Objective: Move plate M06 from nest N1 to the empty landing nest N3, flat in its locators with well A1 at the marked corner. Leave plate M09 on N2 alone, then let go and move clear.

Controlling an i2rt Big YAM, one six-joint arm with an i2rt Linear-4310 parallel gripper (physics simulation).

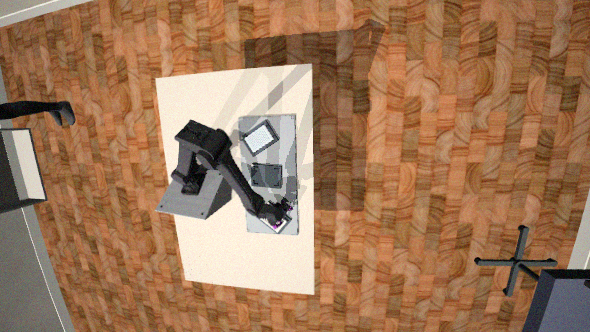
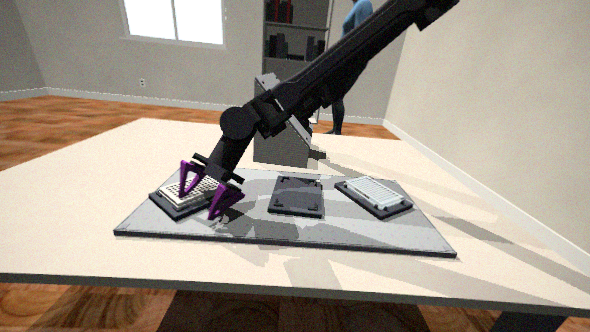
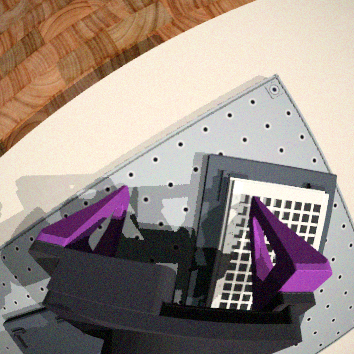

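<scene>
A cream plate with square wells point(image 1: 281, 228) point(image 2: 172, 190) point(image 3: 300, 215) lies in a dark nest point(image 2: 175, 215) point(image 3: 270, 167) at one end of the grey board. My gripper point(image 1: 283, 216) point(image 2: 196, 207) point(image 3: 188, 196) is open and empty. One purple finger hangs over the cream plate's wells; the other is beyond the nest's side, over the board. The dark middle nest point(image 1: 266, 175) point(image 2: 296, 196) point(image 3: 45, 332) is empty, with corner locators. A pale bluish plate point(image 1: 260, 139) point(image 2: 374, 191) sits in the nest at the other end. Plate labels and the A1 mark cannot be read.
The perforated grey board point(image 2: 150, 226) point(image 3: 245, 120) carries all three nests and lies on the cream table point(image 1: 230, 260) point(image 2: 65, 235). My arm's wedge-shaped base point(image 1: 192, 207) point(image 2: 280, 147) stands behind the board. The arm's forearm reaches down across the board's rear edge.
</scene>
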